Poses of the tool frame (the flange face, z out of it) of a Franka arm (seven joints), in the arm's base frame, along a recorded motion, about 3 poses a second.
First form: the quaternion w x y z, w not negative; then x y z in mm.
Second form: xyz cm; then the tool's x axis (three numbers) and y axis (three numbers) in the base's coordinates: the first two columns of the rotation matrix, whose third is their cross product. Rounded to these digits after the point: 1 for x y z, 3 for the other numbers.
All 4 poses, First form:
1: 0.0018 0.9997 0.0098 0.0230 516 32 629
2: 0.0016 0.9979 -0.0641 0.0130 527 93 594
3: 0.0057 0.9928 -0.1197 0.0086 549 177 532
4: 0.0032 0.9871 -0.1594 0.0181 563 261 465
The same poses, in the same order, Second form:
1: 51.6 3.2 62.9 0.999 0.020 0.046 0.020 -1.000 0.004
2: 52.7 9.3 59.4 0.991 -0.128 0.026 -0.128 -0.992 0.002
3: 54.9 17.7 53.2 0.971 -0.238 0.018 -0.238 -0.971 0.009
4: 56.3 26.1 46.5 0.949 -0.315 0.037 -0.315 -0.949 0.001
